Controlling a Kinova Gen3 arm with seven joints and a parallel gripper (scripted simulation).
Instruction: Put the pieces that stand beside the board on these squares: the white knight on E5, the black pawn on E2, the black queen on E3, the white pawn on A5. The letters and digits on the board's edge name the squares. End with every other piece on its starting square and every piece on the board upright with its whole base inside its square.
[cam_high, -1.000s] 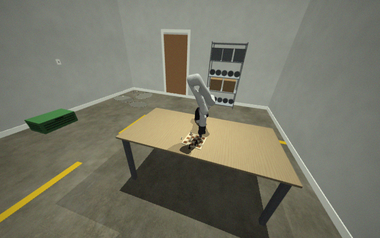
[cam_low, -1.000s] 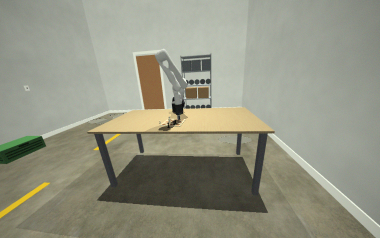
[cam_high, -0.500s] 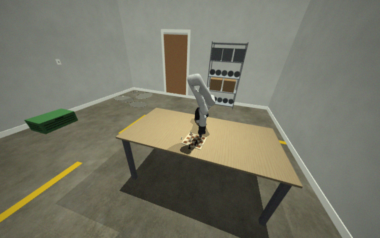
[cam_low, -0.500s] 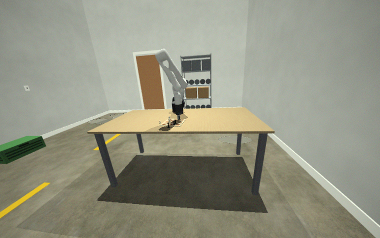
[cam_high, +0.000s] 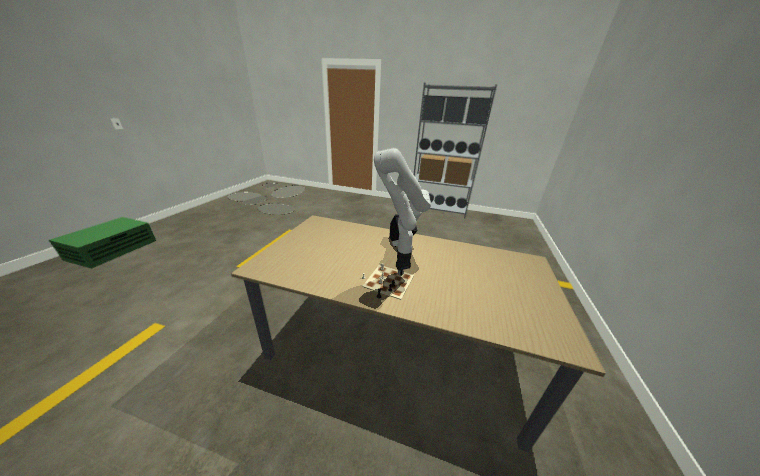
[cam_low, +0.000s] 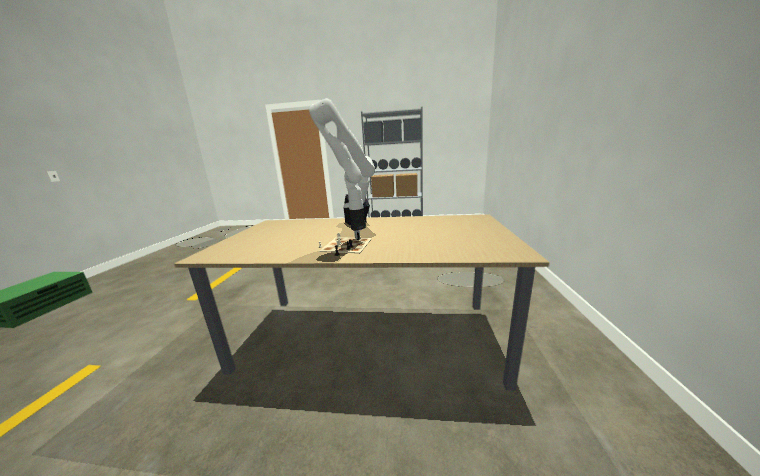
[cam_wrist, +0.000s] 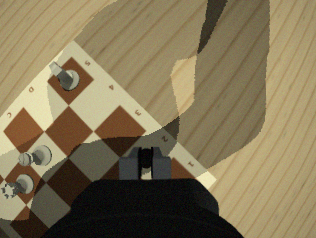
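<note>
The black pawn lies 1 cm below my hand. From my hand the other things lie so: chessboard (8 cm ahead, 2 cm to the right, 3 cm below); black queen (22 cm ahead, 1 cm below); white pawn (14 cm ahead, 15 cm to the right, 2 cm below).
</note>
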